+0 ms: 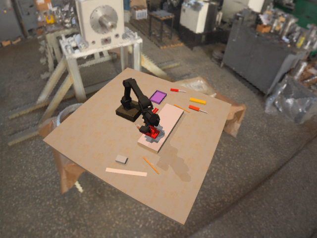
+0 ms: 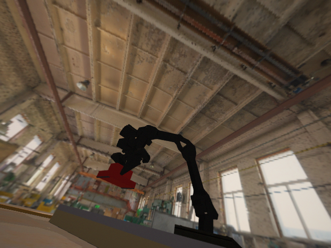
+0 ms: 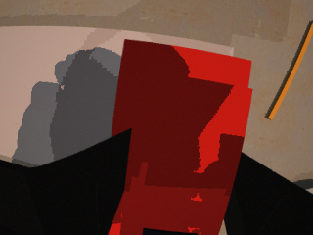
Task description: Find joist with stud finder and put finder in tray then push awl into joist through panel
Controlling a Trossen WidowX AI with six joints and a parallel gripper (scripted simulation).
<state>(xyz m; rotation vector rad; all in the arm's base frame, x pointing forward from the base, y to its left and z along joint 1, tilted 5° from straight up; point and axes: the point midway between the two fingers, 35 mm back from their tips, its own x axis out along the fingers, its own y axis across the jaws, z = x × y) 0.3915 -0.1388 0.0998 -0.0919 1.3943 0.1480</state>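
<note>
Now: gripper tip 2 cm below the stud finder and 2 cm past it. The rest, counted from my gripper tip: awl 19 cm behind, 15 cm below, 6 cm to the left; then grey block 26 cm to the right, 14 cm below, 7 cm behind; then indicator window 4 cm behind, 3 cm above, 1 cm to the right.
</note>
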